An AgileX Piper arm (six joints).
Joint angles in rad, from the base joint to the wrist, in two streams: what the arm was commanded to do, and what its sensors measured. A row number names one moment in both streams.
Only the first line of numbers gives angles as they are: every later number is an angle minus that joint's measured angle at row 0.
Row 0, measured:
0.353, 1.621, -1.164, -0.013, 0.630, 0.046
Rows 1 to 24, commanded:
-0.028, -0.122, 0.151, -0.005, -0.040, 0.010
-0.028, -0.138, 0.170, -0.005, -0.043, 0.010
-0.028, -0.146, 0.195, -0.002, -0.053, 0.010
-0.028, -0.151, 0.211, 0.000, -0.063, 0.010
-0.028, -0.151, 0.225, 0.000, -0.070, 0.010
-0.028, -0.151, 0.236, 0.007, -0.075, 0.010
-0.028, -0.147, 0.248, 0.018, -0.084, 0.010
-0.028, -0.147, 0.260, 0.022, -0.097, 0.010
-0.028, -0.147, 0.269, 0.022, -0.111, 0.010
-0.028, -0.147, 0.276, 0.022, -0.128, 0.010
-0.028, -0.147, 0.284, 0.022, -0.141, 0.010
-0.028, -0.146, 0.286, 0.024, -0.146, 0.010
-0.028, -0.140, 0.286, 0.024, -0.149, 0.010
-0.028, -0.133, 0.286, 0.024, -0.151, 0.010
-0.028, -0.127, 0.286, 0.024, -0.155, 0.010
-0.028, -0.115, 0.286, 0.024, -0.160, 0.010
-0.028, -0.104, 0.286, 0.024, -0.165, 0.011
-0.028, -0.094, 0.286, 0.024, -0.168, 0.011
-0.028, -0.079, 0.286, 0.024, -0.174, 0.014
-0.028, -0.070, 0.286, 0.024, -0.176, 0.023
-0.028, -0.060, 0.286, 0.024, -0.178, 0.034
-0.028, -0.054, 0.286, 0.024, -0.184, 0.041
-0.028, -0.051, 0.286, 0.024, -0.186, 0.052
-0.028, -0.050, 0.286, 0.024, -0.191, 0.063
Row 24, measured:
-0.021, -0.064, 0.282, 0.026, -0.164, 0.029
